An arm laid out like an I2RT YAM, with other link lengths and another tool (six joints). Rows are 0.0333 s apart.
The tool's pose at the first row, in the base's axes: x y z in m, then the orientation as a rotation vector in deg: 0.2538, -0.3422, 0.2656, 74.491, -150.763, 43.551
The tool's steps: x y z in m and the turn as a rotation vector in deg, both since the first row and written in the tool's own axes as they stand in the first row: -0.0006, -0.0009, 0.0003, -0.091, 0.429, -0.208; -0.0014, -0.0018, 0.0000, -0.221, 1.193, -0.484; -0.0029, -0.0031, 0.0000, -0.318, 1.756, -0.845; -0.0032, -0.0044, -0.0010, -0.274, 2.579, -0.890; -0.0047, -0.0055, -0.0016, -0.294, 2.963, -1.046; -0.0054, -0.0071, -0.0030, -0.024, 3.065, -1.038; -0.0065, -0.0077, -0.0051, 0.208, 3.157, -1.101; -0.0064, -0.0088, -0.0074, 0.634, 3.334, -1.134; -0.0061, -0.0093, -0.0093, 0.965, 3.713, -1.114
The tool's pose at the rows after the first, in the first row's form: 0.2549, -0.3424, 0.2655, 74.411, -150.258, 43.586; 0.2561, -0.3421, 0.2659, 74.162, -149.438, 43.704; 0.2580, -0.3417, 0.2659, 74.167, -148.701, 43.766; 0.2591, -0.3417, 0.2672, 73.639, -148.024, 44.181; 0.2608, -0.3409, 0.2677, 73.545, -147.596, 44.298; 0.2623, -0.3405, 0.2693, 73.528, -147.511, 44.719; 0.2632, -0.3390, 0.2710, 73.594, -147.375, 45.073; 0.2637, -0.3385, 0.2735, 73.609, -147.187, 45.738; 0.2637, -0.3381, 0.2754, 73.391, -146.890, 46.363
